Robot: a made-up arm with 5 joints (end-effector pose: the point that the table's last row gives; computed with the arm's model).
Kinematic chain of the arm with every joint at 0, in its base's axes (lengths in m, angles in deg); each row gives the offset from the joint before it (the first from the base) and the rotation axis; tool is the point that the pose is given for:
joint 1: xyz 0 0 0.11 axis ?
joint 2: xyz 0 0.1 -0.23 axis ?
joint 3: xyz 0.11 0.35 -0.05 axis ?
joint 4: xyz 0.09 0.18 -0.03 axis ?
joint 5: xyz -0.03 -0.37 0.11 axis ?
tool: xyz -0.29 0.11 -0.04
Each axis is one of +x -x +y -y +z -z.
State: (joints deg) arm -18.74 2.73 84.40 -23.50 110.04
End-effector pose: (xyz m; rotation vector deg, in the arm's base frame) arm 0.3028 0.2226 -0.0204 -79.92 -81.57 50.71
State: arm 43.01 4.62 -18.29 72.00 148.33
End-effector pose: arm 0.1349 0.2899 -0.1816 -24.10 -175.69 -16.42
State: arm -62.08 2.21 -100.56 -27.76 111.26
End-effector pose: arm 0.4014 0.6631 0.1842 122.31 -99.80 -25.17
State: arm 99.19 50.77 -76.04 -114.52 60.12
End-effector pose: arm -0.3464 0.1223 -0.0397 55.42 90.86 -75.30
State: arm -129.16 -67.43 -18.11 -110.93 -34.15
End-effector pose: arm 0.1234 0.6742 0.2041 -57.60 24.60 -38.40
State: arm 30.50 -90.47 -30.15 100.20 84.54
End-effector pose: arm -0.4204 0.4804 -0.0292 89.54 -93.09 -57.21
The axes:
joint 1: +y
joint 2: -z
joint 3: -x
joint 4: -y
joint 5: -y

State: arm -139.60 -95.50 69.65 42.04 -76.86
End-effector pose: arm 0.4454 -0.1018 -0.0749 -112.47 -124.98 -63.63
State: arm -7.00 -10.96 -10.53 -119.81 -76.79
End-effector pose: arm 0.5779 0.4989 -0.2181 19.02 -167.99 -11.91
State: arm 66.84 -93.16 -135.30 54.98 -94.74
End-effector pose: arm -0.5272 -0.0717 0.1923 -99.77 -89.30 -17.49
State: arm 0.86 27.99 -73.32 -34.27 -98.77
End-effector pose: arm 0.3653 -0.0699 -0.1611 58.72 93.98 64.25
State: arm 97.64 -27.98 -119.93 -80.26 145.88
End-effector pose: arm -0.2038 0.7485 0.2335 34.93 48.37 -117.41
